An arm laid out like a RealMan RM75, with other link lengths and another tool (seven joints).
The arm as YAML. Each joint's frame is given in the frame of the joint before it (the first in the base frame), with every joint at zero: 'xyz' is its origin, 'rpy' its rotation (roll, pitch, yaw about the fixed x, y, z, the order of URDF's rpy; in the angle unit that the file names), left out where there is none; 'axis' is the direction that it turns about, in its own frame. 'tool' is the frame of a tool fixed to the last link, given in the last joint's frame.
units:
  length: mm
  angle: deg
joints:
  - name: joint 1
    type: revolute
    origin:
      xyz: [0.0, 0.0, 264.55]
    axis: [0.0, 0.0, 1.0]
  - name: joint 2
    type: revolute
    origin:
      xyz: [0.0, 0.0, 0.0]
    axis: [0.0, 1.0, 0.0]
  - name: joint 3
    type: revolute
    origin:
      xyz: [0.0, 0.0, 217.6]
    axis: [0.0, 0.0, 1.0]
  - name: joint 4
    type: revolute
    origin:
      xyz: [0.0, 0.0, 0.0]
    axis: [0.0, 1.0, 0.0]
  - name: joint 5
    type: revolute
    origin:
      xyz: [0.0, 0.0, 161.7]
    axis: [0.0, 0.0, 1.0]
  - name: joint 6
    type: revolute
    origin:
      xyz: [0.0, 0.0, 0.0]
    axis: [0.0, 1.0, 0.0]
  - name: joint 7
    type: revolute
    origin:
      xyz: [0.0, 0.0, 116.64]
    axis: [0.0, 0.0, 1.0]
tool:
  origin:
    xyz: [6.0, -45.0, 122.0]
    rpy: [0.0, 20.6, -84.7]
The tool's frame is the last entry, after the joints.
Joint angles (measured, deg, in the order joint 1, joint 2, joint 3, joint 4, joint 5, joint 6, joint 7), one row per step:
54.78, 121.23, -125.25, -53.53, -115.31, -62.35, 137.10
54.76, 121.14, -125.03, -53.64, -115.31, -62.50, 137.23
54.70, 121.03, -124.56, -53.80, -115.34, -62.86, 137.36
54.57, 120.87, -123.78, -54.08, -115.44, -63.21, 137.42
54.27, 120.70, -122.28, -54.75, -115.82, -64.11, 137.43
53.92, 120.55, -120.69, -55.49, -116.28, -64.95, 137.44
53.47, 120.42, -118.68, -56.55, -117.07, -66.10, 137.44
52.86, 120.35, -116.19, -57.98, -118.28, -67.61, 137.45
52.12, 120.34, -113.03, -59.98, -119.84, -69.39, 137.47
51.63, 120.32, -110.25, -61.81, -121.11, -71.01, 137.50
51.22, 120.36, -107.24, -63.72, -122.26, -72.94, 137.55
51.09, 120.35, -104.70, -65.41, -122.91, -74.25, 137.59
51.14, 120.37, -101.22, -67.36, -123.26, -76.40, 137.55
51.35, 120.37, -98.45, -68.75, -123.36, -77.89, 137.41
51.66, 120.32, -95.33, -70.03, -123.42, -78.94, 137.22
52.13, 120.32, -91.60, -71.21, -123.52, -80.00, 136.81
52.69, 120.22, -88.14, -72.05, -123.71, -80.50, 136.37
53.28, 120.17, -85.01, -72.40, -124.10, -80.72, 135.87
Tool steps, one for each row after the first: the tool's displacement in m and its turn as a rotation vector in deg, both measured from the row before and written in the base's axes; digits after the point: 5 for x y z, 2 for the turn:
-0.00027, 0.00052, 0.00068, 0.09, 0.06, -0.21
-0.00040, 0.00059, 0.00112, 0.09, 0.10, -0.36
-0.00136, 0.00170, 0.00156, 0.27, 0.34, -0.38
-0.00270, 0.00204, 0.00264, 0.26, 0.56, -0.50
-0.00306, 0.00251, 0.00276, 0.37, 0.66, -0.47
-0.00386, 0.00318, 0.00365, 0.46, 0.75, -0.37
-0.00440, 0.00389, 0.00474, 0.60, 0.81, -0.30
-0.00667, 0.00556, 0.00624, 0.95, 1.19, -0.19
-0.00641, 0.00533, 0.00617, 0.89, 1.04, -0.05
-0.00684, 0.00491, 0.00686, 0.80, 1.10, -0.17
-0.00823, 0.00524, 0.00615, 0.88, 1.33, 0.04
-0.01066, 0.00496, 0.00826, 0.66, 1.76, -0.19
-0.00918, 0.00458, 0.00684, 0.62, 1.55, -0.02
-0.01048, 0.00732, 0.00823, 1.19, 1.98, -0.08
-0.01161, 0.00905, 0.00994, 1.48, 2.31, -0.06
-0.01031, 0.01055, 0.01038, 1.85, 2.16, -0.03
-0.00763, 0.01030, 0.00943, 1.83, 1.77, -0.16

